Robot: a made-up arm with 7 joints. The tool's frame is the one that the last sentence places. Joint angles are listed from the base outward.
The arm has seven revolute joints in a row. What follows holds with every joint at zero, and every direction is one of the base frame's. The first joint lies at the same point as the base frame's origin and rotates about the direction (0.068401, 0.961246, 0.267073). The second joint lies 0.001 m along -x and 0.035 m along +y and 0.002 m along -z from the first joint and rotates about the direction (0.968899, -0.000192, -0.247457). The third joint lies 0.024 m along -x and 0.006 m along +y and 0.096 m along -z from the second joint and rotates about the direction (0.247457, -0.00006, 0.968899). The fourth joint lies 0.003 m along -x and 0.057 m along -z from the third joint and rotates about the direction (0.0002, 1, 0.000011). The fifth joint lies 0.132 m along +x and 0.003 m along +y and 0.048 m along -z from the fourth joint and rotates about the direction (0.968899, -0.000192, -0.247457). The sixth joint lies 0.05 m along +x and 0.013 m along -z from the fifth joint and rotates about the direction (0.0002, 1, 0.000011). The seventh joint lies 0.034 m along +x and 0.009 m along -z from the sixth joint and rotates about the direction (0.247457, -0.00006, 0.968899). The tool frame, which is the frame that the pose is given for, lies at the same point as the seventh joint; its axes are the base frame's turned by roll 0, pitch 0.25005 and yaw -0.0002 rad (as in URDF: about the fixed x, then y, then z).
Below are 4 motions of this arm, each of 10 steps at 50 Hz.
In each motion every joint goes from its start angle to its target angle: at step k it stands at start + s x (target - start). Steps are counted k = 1, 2, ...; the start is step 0. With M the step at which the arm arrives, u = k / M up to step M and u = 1 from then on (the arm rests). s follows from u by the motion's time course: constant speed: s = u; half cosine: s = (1 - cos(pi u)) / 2; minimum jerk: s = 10 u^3 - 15 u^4 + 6 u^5.
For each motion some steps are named. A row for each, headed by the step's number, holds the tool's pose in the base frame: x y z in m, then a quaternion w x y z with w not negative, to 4 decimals.
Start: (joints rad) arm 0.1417 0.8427 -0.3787 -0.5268 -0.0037 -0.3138 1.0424
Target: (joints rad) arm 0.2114 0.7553 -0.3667 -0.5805 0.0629 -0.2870 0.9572
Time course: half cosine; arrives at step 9
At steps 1, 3, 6, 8, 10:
1: 0.1472 0.0303 -0.1493 0.9547 0.1446 -0.2209 0.1372
3: 0.1450 0.0285 -0.1489 0.9560 0.1438 -0.2185 0.1325
6: 0.1402 0.0246 -0.1478 0.9587 0.1425 -0.2134 0.1226
8: 0.1382 0.0230 -0.1472 0.9597 0.1421 -0.2112 0.1187
10: 0.1380 0.0228 -0.1471 0.9599 0.1421 -0.2109 0.1182

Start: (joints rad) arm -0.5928 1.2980 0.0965 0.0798 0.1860 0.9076 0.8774
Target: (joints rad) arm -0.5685 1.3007 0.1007 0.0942 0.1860 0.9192 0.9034
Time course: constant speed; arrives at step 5
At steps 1, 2, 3, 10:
1: 0.2523 0.2129 0.0449 0.4999 0.5589 -0.0633 0.6586
2: 0.2520 0.2139 0.0438 0.4966 0.5603 -0.0613 0.6601
3: 0.2518 0.2149 0.0427 0.4932 0.5617 -0.0594 0.6616
10: 0.2512 0.2170 0.0405 0.4865 0.5645 -0.0555 0.6645

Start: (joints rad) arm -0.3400 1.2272 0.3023 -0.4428 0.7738 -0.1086 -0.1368
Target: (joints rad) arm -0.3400 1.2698 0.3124 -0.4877 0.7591 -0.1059 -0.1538
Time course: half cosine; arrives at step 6
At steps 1, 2, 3, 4, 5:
1: 0.2168 0.1037 0.0586 0.4764 0.8358 -0.2718 0.0274
2: 0.2157 0.1019 0.0600 0.4726 0.8370 -0.2745 0.0258
3: 0.2142 0.0994 0.0618 0.4674 0.8388 -0.2782 0.0236
4: 0.2127 0.0969 0.0636 0.4622 0.8405 -0.2818 0.0214
5: 0.2115 0.0951 0.0648 0.4583 0.8418 -0.2845 0.0197

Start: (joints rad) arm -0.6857 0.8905 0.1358 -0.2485 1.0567 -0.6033 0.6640
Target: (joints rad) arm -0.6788 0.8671 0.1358 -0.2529 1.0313 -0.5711 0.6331
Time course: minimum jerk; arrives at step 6
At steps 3, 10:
3: 0.2475 0.0856 0.0446 0.4178 0.6028 -0.6724 0.0994
10: 0.2477 0.0852 0.0435 0.4288 0.6014 -0.6660 0.1048

